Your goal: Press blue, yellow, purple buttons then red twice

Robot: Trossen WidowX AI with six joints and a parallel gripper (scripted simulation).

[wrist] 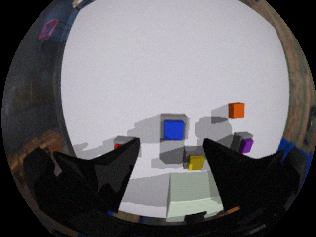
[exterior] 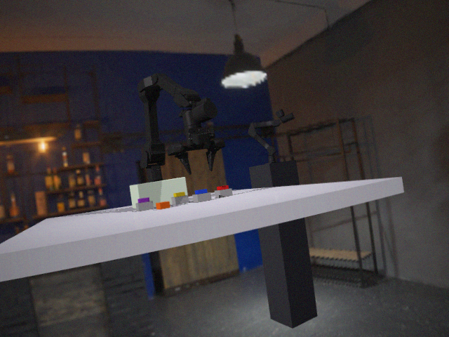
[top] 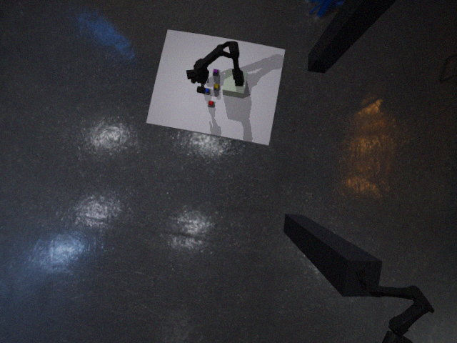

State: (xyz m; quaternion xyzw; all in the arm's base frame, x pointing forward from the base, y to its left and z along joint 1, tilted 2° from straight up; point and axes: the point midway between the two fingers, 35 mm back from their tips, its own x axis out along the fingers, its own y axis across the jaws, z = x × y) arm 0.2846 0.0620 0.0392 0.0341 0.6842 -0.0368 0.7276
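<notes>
Right now the blue button is 6 cm below my gripper tip and 1 cm behind it. The rest, counted from my gripper tip: orange block 15 cm to the right, 8 cm below, 1 cm ahead; red button 11 cm to the left, 6 cm below, 6 cm behind; yellow button 9 cm behind, 6 cm below, 5 cm to the right.
</notes>
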